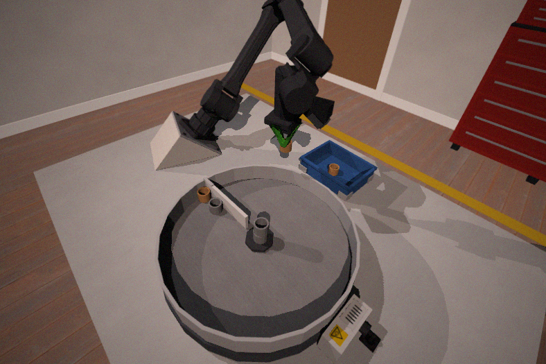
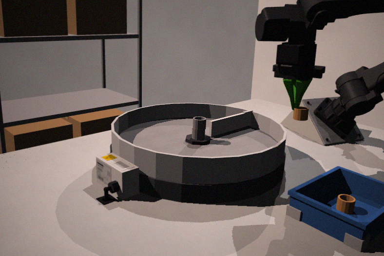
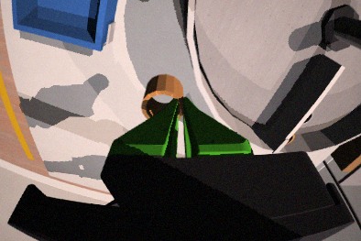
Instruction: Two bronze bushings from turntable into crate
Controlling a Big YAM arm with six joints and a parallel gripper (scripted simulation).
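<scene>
Now: hand 170 mm to the right of the blue crate, 140 mm above it and 90 mm short of it. Round my hand: turntable 200 mm to the right, 110 mm below, 100 mm ahead.
</scene>
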